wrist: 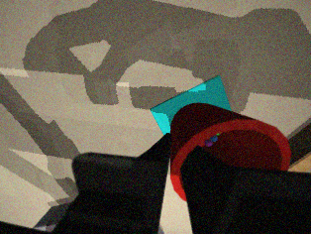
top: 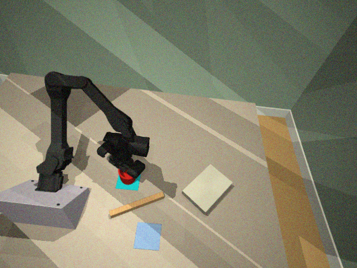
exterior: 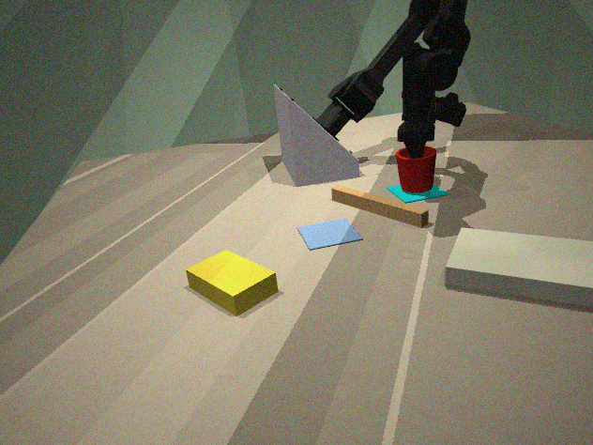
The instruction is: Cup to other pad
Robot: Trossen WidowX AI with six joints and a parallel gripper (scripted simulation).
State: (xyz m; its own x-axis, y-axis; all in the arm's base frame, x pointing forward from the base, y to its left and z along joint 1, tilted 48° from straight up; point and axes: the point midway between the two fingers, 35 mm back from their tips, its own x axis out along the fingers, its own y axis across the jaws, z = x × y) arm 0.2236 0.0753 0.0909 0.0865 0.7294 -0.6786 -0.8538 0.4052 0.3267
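Right now my gripper tip is 3 cm short of the red cup and 2 cm to the left of it. Round my gripper tip: cyan pad 3 cm ahead, 2 cm to the right, 5 cm below; then wooden bar 8 cm ahead, 12 cm to the right, 4 cm below; then blue pad 13 cm ahead, 23 cm to the right, 5 cm below.
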